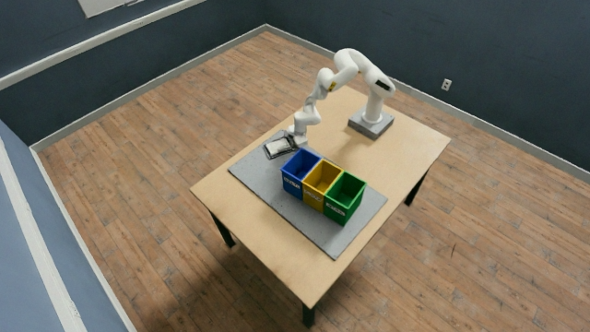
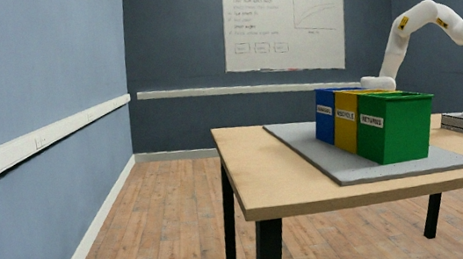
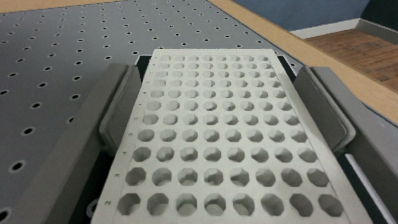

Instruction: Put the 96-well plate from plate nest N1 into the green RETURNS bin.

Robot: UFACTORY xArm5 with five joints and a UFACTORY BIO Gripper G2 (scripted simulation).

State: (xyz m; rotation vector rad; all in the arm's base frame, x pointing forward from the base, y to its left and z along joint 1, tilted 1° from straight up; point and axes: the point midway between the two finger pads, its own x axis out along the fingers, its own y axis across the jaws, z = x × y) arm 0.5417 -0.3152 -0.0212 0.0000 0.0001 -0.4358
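The dark plate nest N1 is 20 mm below my hand. From my hand the other things lie so: blue bin (120 mm ahead, 280 mm to the left, 60 mm above); white 96-well plate (10 mm below); yellow bin (110 mm ahead, 410 mm to the left, 60 mm above).
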